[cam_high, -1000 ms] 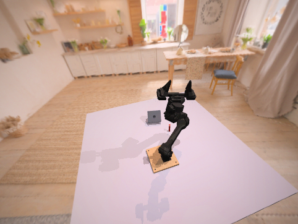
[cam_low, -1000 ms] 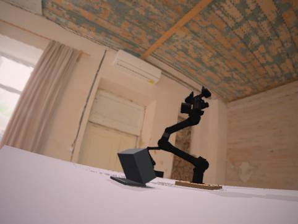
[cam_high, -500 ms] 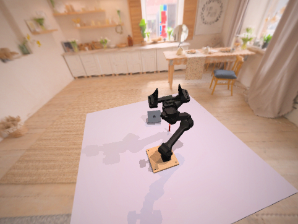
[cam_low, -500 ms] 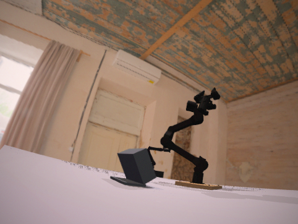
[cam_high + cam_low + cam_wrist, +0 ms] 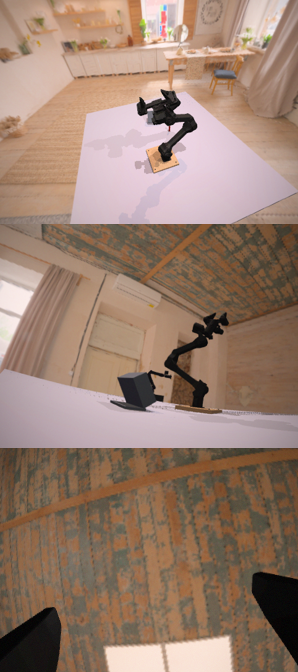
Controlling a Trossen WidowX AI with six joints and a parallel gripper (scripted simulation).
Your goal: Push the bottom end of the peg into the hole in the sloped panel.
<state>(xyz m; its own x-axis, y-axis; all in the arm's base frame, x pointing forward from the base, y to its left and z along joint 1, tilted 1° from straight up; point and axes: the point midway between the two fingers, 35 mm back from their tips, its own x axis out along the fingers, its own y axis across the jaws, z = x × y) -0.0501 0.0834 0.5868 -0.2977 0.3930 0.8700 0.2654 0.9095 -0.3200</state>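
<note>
My gripper tip is 330 mm short of the red peg, 240 mm to the left of it and 570 mm above it. From my gripper tip the other things lie so: dark grey sloped panel 510 mm ahead, 160 mm to the right, 560 mm below.
</note>
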